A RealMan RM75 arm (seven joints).
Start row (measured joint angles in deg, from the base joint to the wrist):
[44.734 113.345 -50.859 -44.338 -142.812 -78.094 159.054]
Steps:
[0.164 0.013 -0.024 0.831 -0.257 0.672 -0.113]
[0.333 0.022 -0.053 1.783 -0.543 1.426 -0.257]
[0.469 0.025 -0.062 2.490 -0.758 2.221 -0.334]
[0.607 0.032 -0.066 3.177 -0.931 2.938 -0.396]
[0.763 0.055 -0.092 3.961 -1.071 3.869 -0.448]
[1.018 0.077 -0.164 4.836 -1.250 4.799 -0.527]
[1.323 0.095 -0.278 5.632 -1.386 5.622 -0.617]
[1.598 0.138 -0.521 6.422 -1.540 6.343 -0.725]
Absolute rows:
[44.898 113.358 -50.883 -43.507 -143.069 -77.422 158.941]
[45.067 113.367 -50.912 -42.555 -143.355 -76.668 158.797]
[45.203 113.370 -50.921 -41.848 -143.570 -75.873 158.720]
[45.341 113.377 -50.925 -41.161 -143.743 -75.156 158.658]
[45.497 113.400 -50.951 -40.377 -143.883 -74.225 158.606]
[45.752 113.422 -51.023 -39.502 -144.062 -73.295 158.527]
[46.057 113.440 -51.137 -38.706 -144.198 -72.472 158.437]
[46.332 113.483 -51.380 -37.916 -144.352 -71.751 158.329]

